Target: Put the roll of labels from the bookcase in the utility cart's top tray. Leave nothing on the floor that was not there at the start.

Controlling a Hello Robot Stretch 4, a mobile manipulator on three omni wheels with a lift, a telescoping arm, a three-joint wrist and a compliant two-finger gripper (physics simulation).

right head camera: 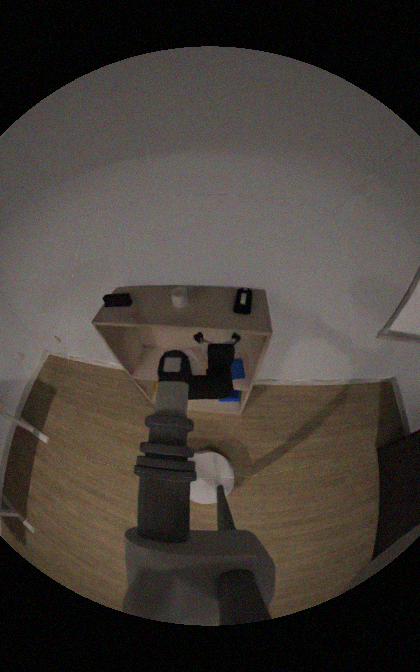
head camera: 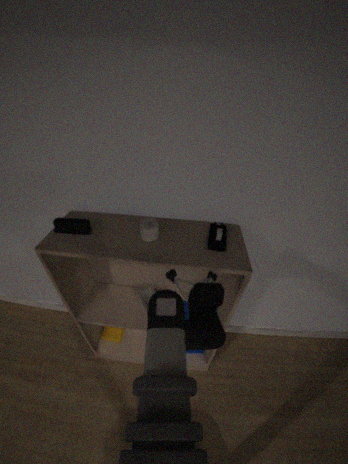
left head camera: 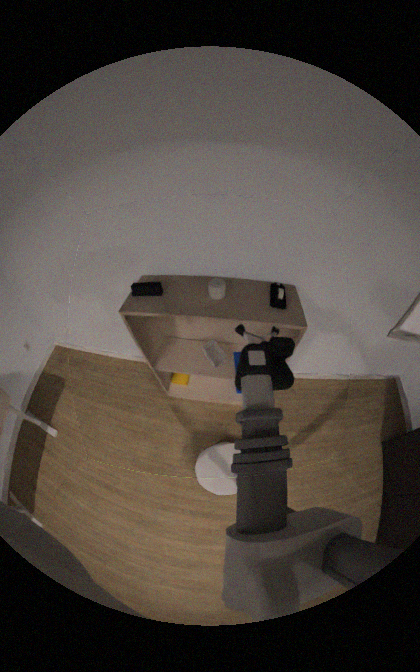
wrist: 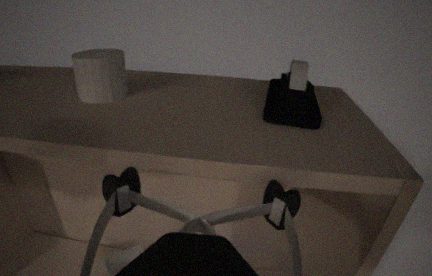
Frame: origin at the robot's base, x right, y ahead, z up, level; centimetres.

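Seen in the pictures: gripper, fingertip midpoint: (head camera: 190,273) (wrist: 201,190).
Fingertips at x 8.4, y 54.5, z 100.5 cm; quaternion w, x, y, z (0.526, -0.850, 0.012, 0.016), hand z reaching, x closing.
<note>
Pixels of each thing's top centre, then the offset from my fingertips to it. "spot": a spot on its surface instead.
- pale upright cylinder, middle of its top: (wrist: 98,53) (head camera: 149,223) dx -15.4, dy +16.8, dz +8.8 cm
- bookcase, surface spot: (wrist: 200,120) spot: dx -0.7, dy +9.3, dz +2.8 cm
- black dispenser with a pale roll, middle of its top: (wrist: 298,55) (head camera: 220,223) dx +11.9, dy +16.4, dz +9.8 cm
- black object, middle of its top: (head camera: 70,220) dx -47.3, dy +18.7, dz +8.2 cm
- yellow item, middle of its top: (head camera: 112,331) dx -46.6, dy +19.9, dz -88.7 cm
The roll of labels, a pale upright cylinder (head camera: 149,230) (left head camera: 217,289) (right head camera: 180,297) (wrist: 101,76), stands on the top board of the bookcase (head camera: 180,242) (left head camera: 245,301) (right head camera: 210,309) (wrist: 200,120), near mid-width. My gripper (head camera: 192,275) (left head camera: 258,331) (right head camera: 217,338) (wrist: 201,190) is open, with no thing between its fingertips. It shows just in front of the bookcase's right half, by the top board's front edge, to the right of the roll and apart from it. I cannot make out the utility cart in these views.
A black dispenser with a pale roll (head camera: 217,237) (left head camera: 278,296) (right head camera: 243,301) (wrist: 292,107) stands at the top board's right; a black object (head camera: 72,226) (left head camera: 147,288) (right head camera: 117,300) lies at its left. Lower shelves hold a grey tray (left head camera: 214,353), blue items (right head camera: 237,369) and a yellow item (head camera: 113,334) (left head camera: 180,378).
</note>
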